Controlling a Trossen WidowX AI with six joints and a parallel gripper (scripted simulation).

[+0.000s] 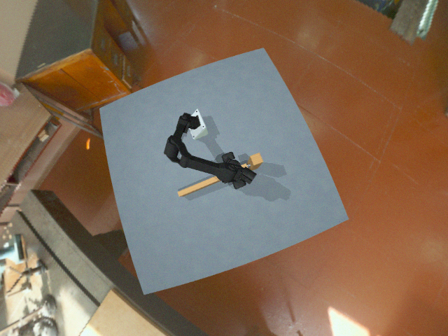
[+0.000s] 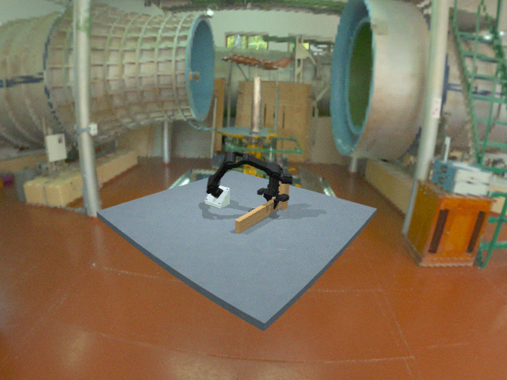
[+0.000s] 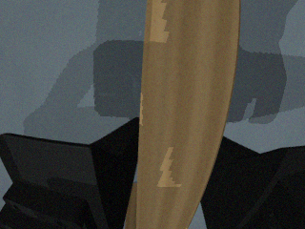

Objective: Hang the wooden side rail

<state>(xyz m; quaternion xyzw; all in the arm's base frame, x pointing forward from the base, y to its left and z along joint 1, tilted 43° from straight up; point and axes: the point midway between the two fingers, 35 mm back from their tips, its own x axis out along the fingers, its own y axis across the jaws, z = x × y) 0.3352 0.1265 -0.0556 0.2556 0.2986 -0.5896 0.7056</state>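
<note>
Right now the wooden headboard post is 120 mm to the left of my gripper tip, 40 mm above it and 10 mm behind it.
</note>
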